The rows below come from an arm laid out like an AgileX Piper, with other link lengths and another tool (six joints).
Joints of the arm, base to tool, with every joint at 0 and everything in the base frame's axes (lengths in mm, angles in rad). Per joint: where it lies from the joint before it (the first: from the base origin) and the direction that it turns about. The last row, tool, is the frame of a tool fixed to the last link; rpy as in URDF.
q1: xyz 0 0 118.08 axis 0 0 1
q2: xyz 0 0 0 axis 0 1 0
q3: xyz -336.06 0 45.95 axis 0 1 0
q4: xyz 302.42 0 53.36 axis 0.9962 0 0.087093
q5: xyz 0 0 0 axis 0 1 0
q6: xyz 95.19 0 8.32 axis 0.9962 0 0.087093
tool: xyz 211.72 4 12.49 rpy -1.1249 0.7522 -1.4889
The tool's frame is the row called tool.
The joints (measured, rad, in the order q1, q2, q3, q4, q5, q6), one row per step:
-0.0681, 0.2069, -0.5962, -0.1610, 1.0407, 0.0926
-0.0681, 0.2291, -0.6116, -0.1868, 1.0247, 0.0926
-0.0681, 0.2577, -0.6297, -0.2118, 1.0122, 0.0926
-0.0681, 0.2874, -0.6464, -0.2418, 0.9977, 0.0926
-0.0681, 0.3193, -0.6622, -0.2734, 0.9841, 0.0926
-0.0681, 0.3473, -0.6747, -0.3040, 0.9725, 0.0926
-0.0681, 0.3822, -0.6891, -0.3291, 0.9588, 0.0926
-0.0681, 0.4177, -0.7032, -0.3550, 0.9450, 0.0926
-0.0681, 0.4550, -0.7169, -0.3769, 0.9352, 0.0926
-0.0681, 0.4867, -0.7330, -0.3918, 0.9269, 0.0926
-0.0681, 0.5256, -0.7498, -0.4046, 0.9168, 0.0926
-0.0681, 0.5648, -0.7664, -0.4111, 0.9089, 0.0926
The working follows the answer.
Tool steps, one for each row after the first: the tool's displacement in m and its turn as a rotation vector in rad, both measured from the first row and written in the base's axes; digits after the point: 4 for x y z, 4 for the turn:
0.0044, -0.0067, 0.0086, -0.0248, -0.0073, -0.0093
0.0091, -0.0132, 0.0164, -0.0483, -0.0074, -0.0182
0.0143, -0.0207, 0.0241, -0.0768, -0.0066, -0.0283
0.0197, -0.0285, 0.0307, -0.1067, -0.0017, -0.0382
0.0245, -0.0359, 0.0360, -0.1357, 0.0046, -0.0474
0.0311, -0.0418, 0.0408, -0.1601, 0.0136, -0.0528
0.0381, -0.0477, 0.0452, -0.1855, 0.0235, -0.0576
0.0451, -0.0528, 0.0476, -0.2066, 0.0391, -0.0608
0.0515, -0.0561, 0.0515, -0.2213, 0.0478, -0.0622
0.0599, -0.0590, 0.0539, -0.2342, 0.0611, -0.0613
0.0684, -0.0604, 0.0548, -0.2408, 0.0765, -0.0586

Tool pose at each row, in the base's axes (x y z in m, rotation vector in rad; rounded; the steps above come from the unrounded poses):
0.1926, -0.0517, 0.2295, -0.5230, 1.9087, -0.9631
0.1970, -0.0584, 0.2381, -0.5249, 1.8964, -0.9945
0.2017, -0.0649, 0.2459, -0.5304, 1.8904, -1.0237
0.2069, -0.0724, 0.2536, -0.5381, 1.8835, -1.0585
0.2124, -0.0803, 0.2602, -0.5492, 1.8792, -1.0944
0.2171, -0.0877, 0.2654, -0.5613, 1.8759, -1.1288
0.2238, -0.0935, 0.2702, -0.5757, 1.8750, -1.1560
0.2307, -0.0995, 0.2747, -0.5918, 1.8741, -1.1837
0.2377, -0.1045, 0.2771, -0.6103, 1.8794, -1.2058
0.2442, -0.1079, 0.2809, -0.6227, 1.8806, -1.2209
0.2525, -0.1107, 0.2834, -0.6390, 1.8858, -1.2323
0.2610, -0.1122, 0.2842, -0.6547, 1.8951, -1.2361

